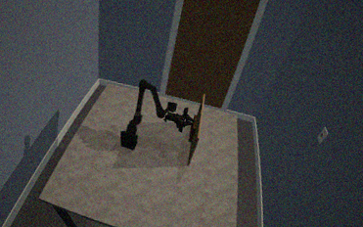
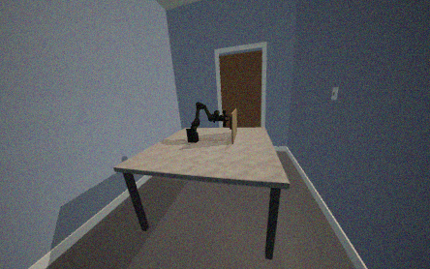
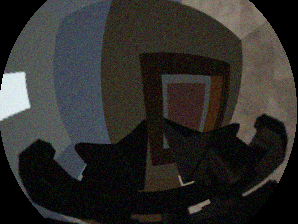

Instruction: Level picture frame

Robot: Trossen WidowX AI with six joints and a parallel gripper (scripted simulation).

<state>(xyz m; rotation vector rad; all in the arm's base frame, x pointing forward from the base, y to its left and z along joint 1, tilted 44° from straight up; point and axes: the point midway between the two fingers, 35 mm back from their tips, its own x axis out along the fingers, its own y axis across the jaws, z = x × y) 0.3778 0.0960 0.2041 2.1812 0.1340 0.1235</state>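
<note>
The picture frame is 5 cm below my gripper tip and 1 cm ahead of it. Also, from my gripper tip: wall panel: 7 cm below, 2 cm to the left, 2 cm ahead.
</note>
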